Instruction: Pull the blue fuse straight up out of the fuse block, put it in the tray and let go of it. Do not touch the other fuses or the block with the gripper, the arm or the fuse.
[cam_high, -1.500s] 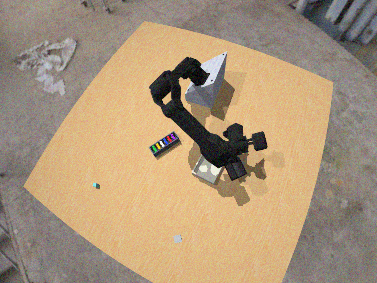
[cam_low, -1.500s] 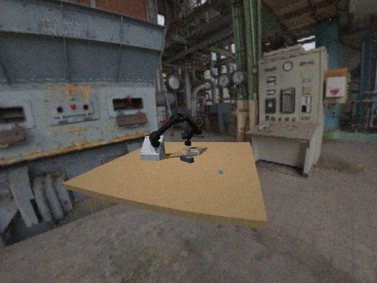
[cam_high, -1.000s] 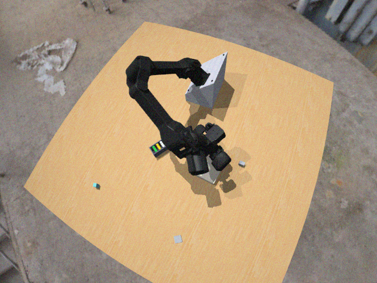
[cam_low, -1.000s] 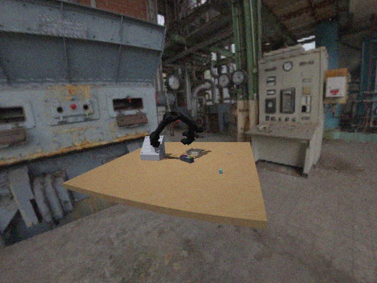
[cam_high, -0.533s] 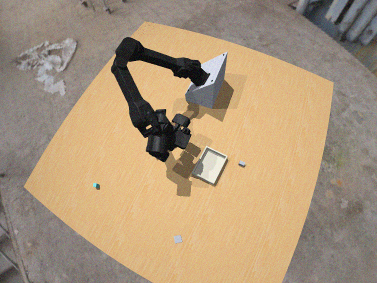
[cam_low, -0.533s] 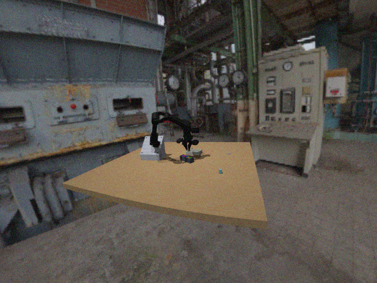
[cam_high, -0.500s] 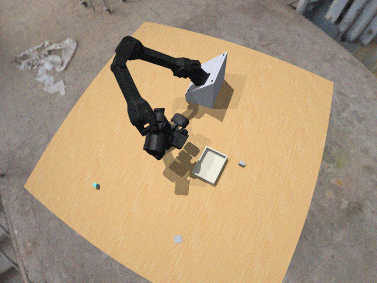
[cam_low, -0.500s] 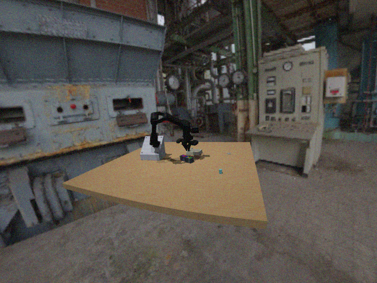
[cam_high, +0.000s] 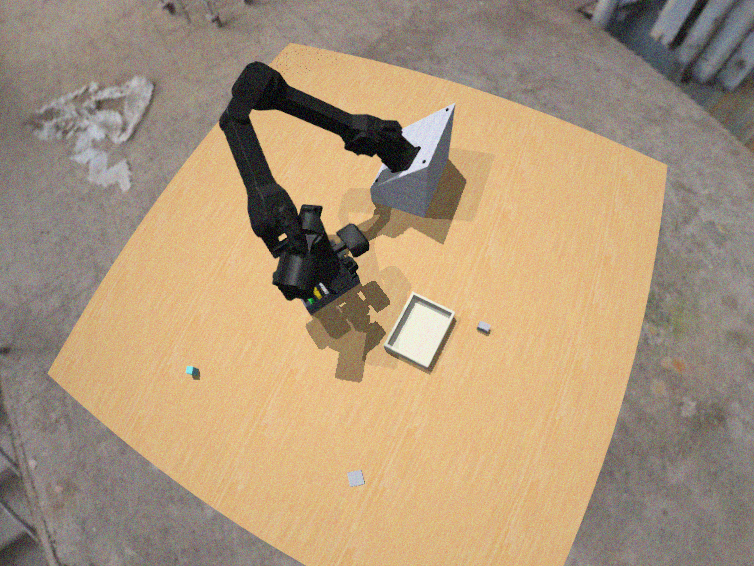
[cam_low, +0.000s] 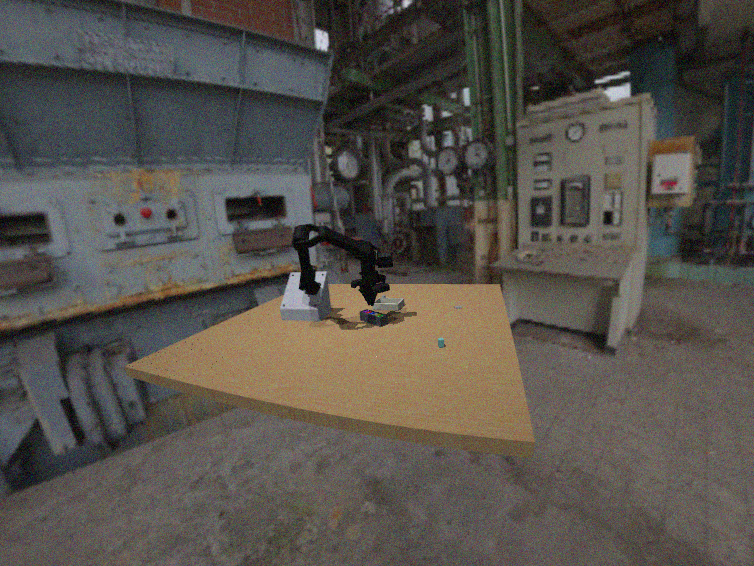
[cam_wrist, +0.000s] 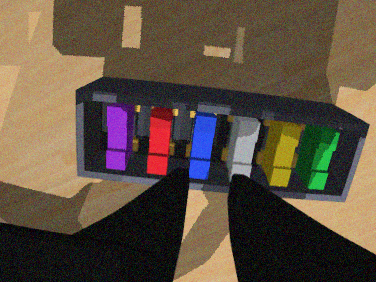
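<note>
Now: the blue fuse 5 cm below my gripper tip. Also, from my gripper tip: white fuse (2 cm ahead, 1 cm to the right, 5 cm below); then yellow fuse (3 cm ahead, 2 cm to the right, 5 cm below); then red fuse (2 cm behind, 1 cm to the left, 5 cm below).
</note>
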